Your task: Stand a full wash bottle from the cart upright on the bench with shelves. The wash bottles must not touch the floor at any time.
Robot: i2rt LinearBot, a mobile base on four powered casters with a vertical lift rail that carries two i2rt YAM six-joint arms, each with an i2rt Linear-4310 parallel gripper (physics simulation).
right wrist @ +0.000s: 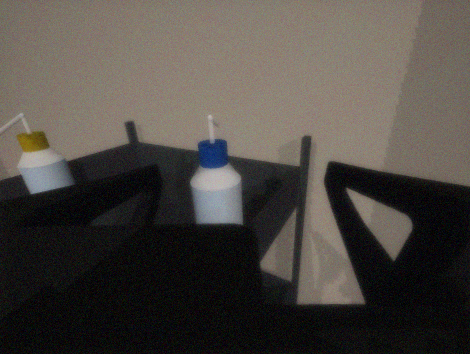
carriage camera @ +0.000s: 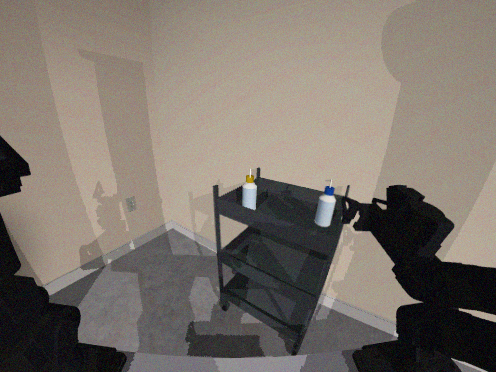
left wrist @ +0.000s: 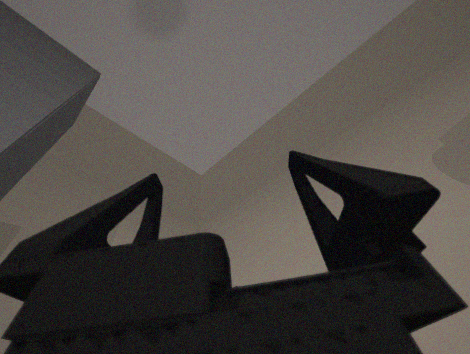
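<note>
A wash bottle with a blue cap stands upright at the right of the top shelf of the dark cart. A wash bottle with a yellow cap stands upright on the same shelf, farther left. My right gripper is open and empty, just right of the blue-capped bottle in the carriage view; in the right wrist view that bottle shows between its fingertips, apart from them. My left gripper is open and empty, pointing at the ceiling corner, away from the cart. The bench with shelves does not show.
The cart has lower shelves and upright corner posts. Beige walls meet in a corner behind it, with a socket on the left wall. A grey box-like shape is at the upper left of the left wrist view.
</note>
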